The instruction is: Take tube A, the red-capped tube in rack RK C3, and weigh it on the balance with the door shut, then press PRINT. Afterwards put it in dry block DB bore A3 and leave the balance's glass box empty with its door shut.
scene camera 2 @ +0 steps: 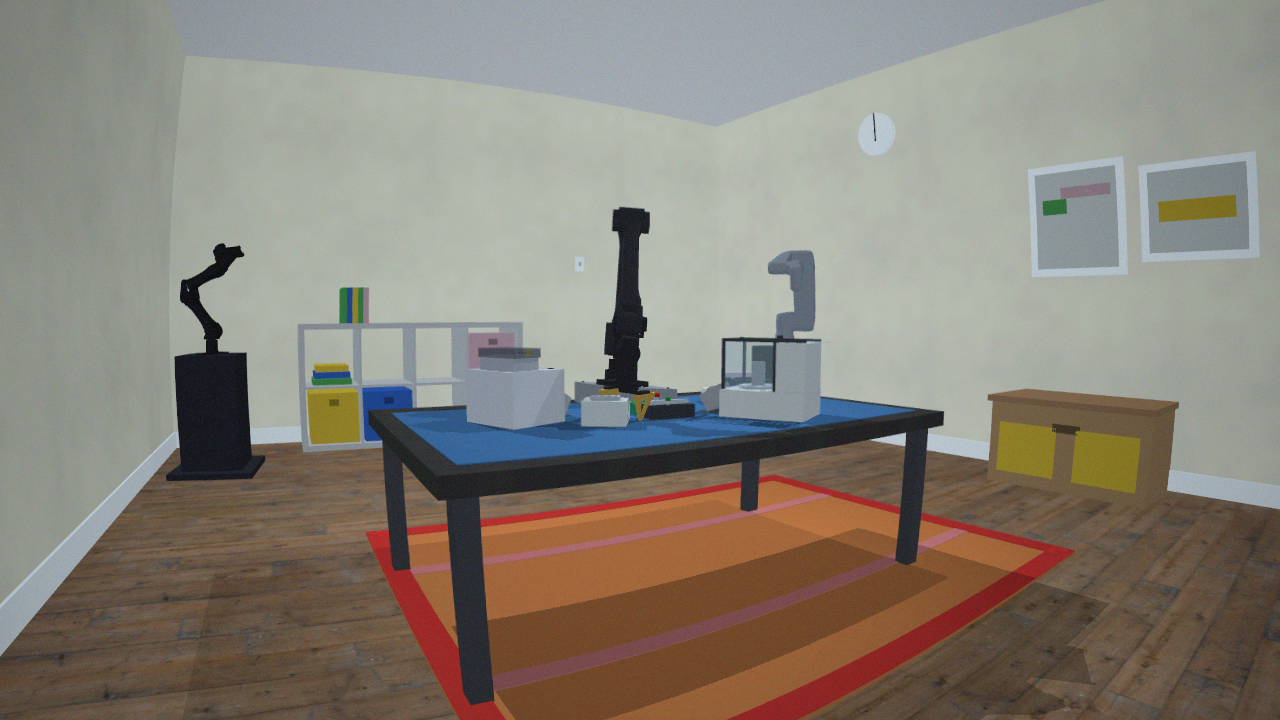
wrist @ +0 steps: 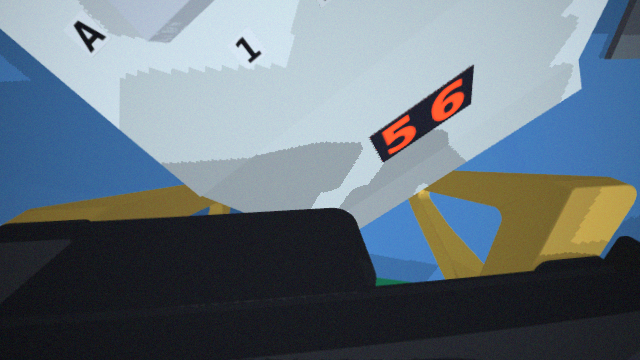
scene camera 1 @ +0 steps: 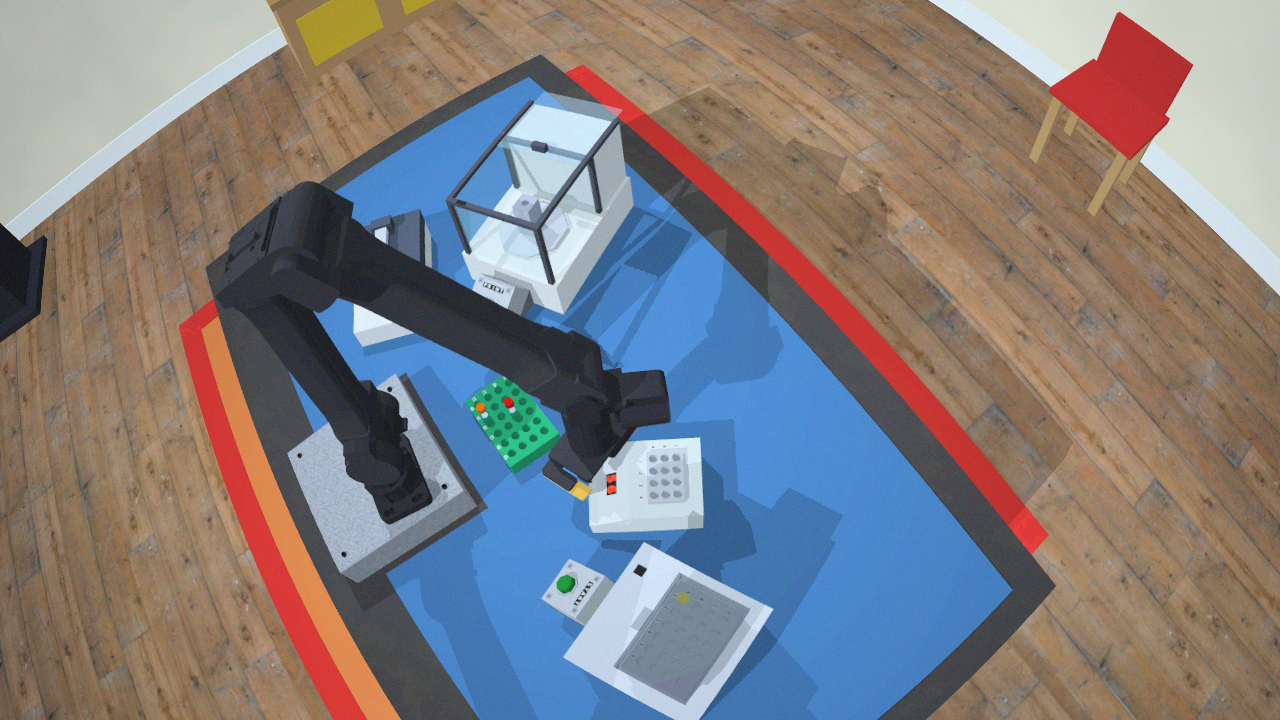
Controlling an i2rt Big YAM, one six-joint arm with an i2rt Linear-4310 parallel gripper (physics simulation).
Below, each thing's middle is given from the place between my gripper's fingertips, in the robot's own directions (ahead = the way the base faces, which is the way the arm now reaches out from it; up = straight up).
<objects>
My gripper is now 5 cm to the left of the display [wrist: 454, 96] and 5 cm below it. Also, from my hand: balance door [scene camera 1: 559, 128]: 44 cm to the left, 21 cm above, 18 cm ahead; then PRINT button box [scene camera 1: 519, 300]: 30 cm to the left, 4 cm above, 1 cm behind; then balance [scene camera 1: 540, 224]: 39 cm to the left, 12 cm ahead, 11 cm above.
</objects>
